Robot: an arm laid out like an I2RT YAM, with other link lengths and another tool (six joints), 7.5 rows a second.
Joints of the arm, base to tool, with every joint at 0 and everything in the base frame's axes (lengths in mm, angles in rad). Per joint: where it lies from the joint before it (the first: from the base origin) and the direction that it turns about. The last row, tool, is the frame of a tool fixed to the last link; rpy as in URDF.
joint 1: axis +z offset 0 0 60.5
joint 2: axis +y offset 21 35.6 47.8
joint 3: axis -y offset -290.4 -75.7 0
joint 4: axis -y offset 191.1 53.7 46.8
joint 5: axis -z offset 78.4 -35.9 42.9
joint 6: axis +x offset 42.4 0 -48.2
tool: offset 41 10 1 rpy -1.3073 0.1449 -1.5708
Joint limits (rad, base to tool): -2.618..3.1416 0..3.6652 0..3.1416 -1.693..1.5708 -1.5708..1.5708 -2.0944..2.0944
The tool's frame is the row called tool.
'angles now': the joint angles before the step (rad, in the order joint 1, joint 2, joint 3, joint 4, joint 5, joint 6). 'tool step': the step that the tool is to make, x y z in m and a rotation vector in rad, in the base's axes. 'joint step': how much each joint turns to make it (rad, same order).
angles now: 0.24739, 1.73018, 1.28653, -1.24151, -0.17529, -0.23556
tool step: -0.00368, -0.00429, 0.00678, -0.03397, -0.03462, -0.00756
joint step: -0.00002, -0.03550, -0.00001, -0.00841, 0.04044, 0.01182
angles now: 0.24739, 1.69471, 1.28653, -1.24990, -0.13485, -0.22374
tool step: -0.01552, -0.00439, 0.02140, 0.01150, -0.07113, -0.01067
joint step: -0.00002, -0.10451, 0.00001, -0.03129, 0.00572, 0.01105
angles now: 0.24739, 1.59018, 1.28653, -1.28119, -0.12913, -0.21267
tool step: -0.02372, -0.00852, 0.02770, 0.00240, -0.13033, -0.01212
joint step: -0.00001, -0.15639, -0.00001, -0.02821, 0.03014, 0.01068
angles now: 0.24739, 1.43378, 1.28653, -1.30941, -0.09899, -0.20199
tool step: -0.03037, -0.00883, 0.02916, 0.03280, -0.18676, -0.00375
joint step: 0.00042, -0.19304, 0.00000, -0.00382, 0.01451, 0.00119
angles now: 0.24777, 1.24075, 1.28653, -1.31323, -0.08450, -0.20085
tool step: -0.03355, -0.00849, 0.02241, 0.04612, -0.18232, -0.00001
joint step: -0.00003, -0.18653, 0.00003, 0.00150, -0.00001, -0.00002
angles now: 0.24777, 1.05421, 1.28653, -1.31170, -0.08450, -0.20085
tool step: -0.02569, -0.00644, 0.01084, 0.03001, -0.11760, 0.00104
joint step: -0.00010, -0.12664, 0.00000, -0.00533, -0.00082, -0.00083
